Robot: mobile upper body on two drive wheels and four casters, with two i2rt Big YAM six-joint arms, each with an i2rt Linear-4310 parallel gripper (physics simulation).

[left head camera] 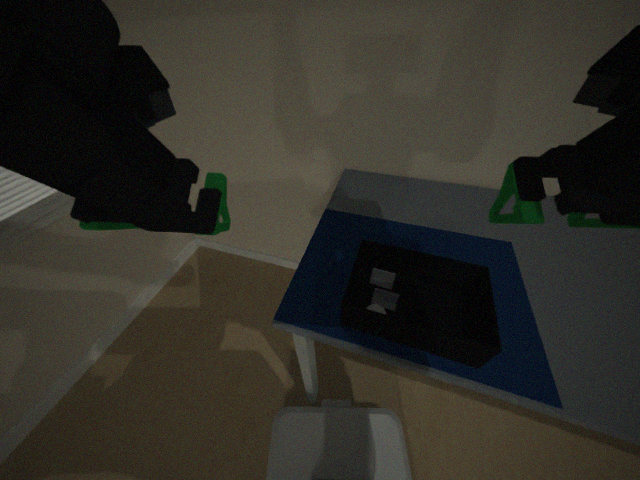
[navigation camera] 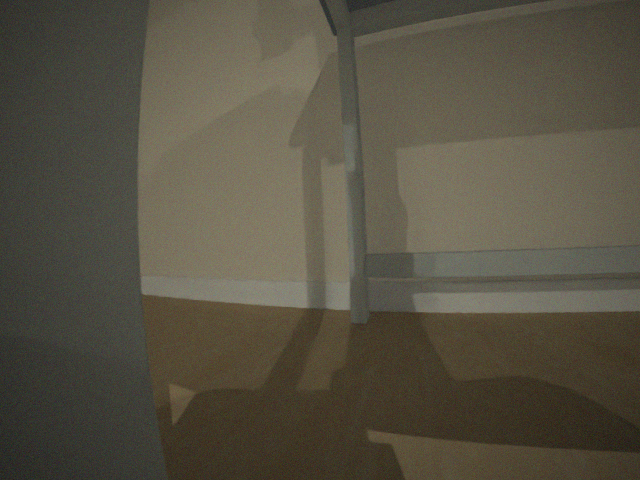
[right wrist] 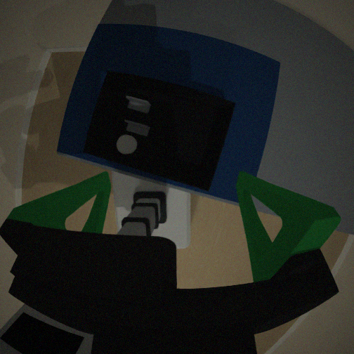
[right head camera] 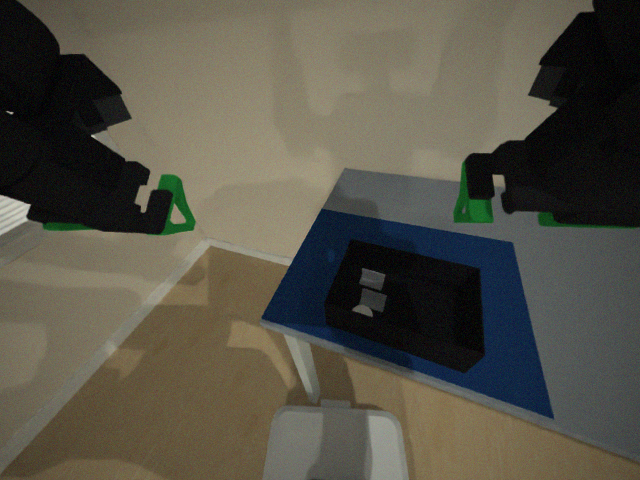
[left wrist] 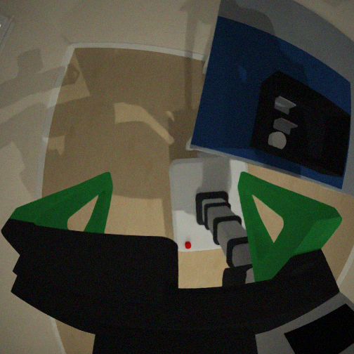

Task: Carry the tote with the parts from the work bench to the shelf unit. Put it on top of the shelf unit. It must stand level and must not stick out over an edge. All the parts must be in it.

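Places are measured from the left arm's base along level axes (x ahead, y left, z up), in centimetres.
Pixels of known places: left gripper, between the fingertips: (left head camera: 192, 223) (right head camera: 160, 224); right gripper, between the fingertips: (left head camera: 529, 219) (right head camera: 496, 218).
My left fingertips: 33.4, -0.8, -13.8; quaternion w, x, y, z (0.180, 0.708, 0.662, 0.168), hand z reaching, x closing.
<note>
For each thing: its top centre in the pictures, then the offset to it from my left fingertips, as dx, dy, dz. "spot": a spot on its surface instead. Level surfaces: height alone.
- black tote, centre of its top: (right head camera: 404, 285) (left head camera: 418, 284) +7.8, -38.2, -25.6
- blue mat, height of its surface: dz -35.6
- grey work bench, height of its surface: dz -35.8
- pale round part, centre of its top: (right head camera: 361, 314) (left head camera: 375, 313) +4.5, -29.3, -32.9
- farther bench leg, a spot on its surface: (navigation camera: 356, 232) spot: +66.2, -28.5, -103.3
The black tote (left head camera: 439, 304) (right head camera: 423, 304) (left wrist: 320, 132) (right wrist: 170, 150) stands on the blue mat (left head camera: 310, 268) (right head camera: 516, 361) (left wrist: 225, 100) (right wrist: 250, 100) on the grey work bench (left head camera: 578, 310) (right head camera: 584, 310) (right wrist: 310, 125), near its front edge. It looks turned relative to me. Two grey angular parts and one pale round part (left head camera: 376, 308) (right head camera: 362, 311) (left wrist: 277, 140) (right wrist: 126, 144) lie at its left side; its dark interior may hide others. My left gripper (left head camera: 152, 227) (right head camera: 118, 228) (left wrist: 174, 178) is open and empty, left of the tote. My right gripper (left head camera: 568, 222) (right head camera: 547, 223) (right wrist: 173, 178) is open and empty, to its right. The shelf unit does not show.
My white base (left head camera: 336, 444) (right head camera: 336, 444) is close to the bench's front edge. A bench leg (left head camera: 306, 366) (right head camera: 302, 366) stands just ahead of it. In the navigation camera a large grey upright surface (navigation camera: 67, 232) is very near at left, and a farther bench leg (navigation camera: 356, 232) stands by the wall.
</note>
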